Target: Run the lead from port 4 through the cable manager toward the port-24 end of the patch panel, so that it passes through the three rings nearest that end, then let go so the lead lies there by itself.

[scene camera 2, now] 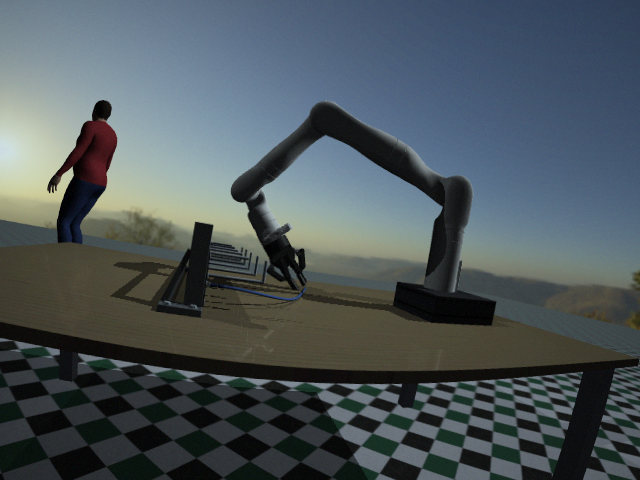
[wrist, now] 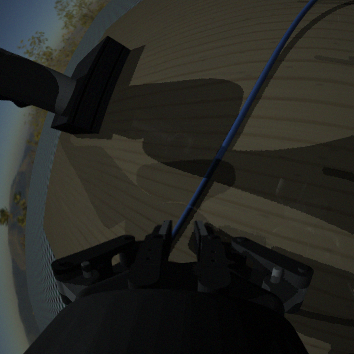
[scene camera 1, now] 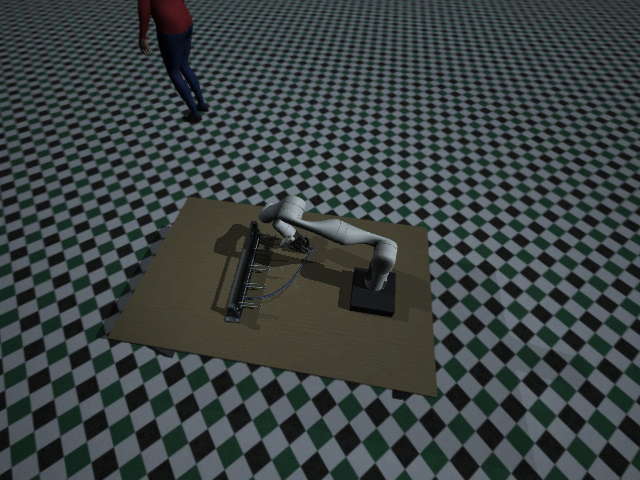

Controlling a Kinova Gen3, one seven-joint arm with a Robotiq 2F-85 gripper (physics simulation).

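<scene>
The blue lead (scene camera 1: 283,290) (scene camera 2: 284,299) (wrist: 237,122) leaves the patch panel (scene camera 1: 240,273) (scene camera 2: 197,263) near its near end in the first scene view. It curves out in front of the panel towards my gripper (scene camera 1: 309,248) (scene camera 2: 300,284) (wrist: 183,228). The fingers are open by a narrow gap, low over the table. In the wrist view the lead runs down to the gap, close by the left fingertip; its end is hidden by the gripper. The cable manager's rings (scene camera 2: 265,272) stick out from the panel. The lead's outer stretch is outside them, on the robot's side.
The robot's black base (scene camera 1: 372,304) (scene camera 2: 444,310) (wrist: 95,90) stands on the table (scene camera 1: 336,351) (scene camera 2: 361,346), across from the panel. My arm arches over the table. A person in a red top (scene camera 1: 173,20) (scene camera 2: 95,155) stands on the floor beyond the table.
</scene>
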